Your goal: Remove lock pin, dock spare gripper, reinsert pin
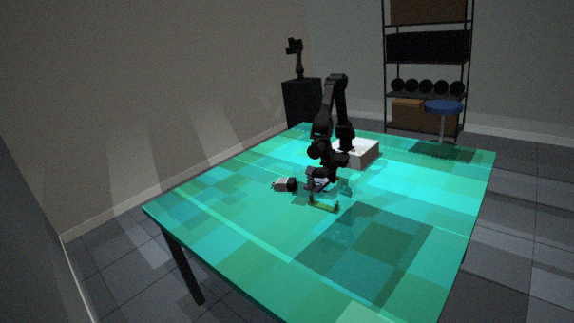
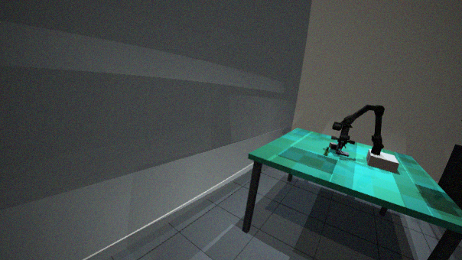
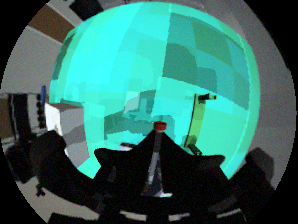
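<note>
Now: the olive mount 10 cm ahead of my gripper tip, 3 cm to the left of it and 3 cm below it. Also, from my gripper tip: spare gripper (22 cm to the right, 10 cm ahead, 3 cm below); then grey mount (11 cm to the right, 1 cm ahead).
</note>
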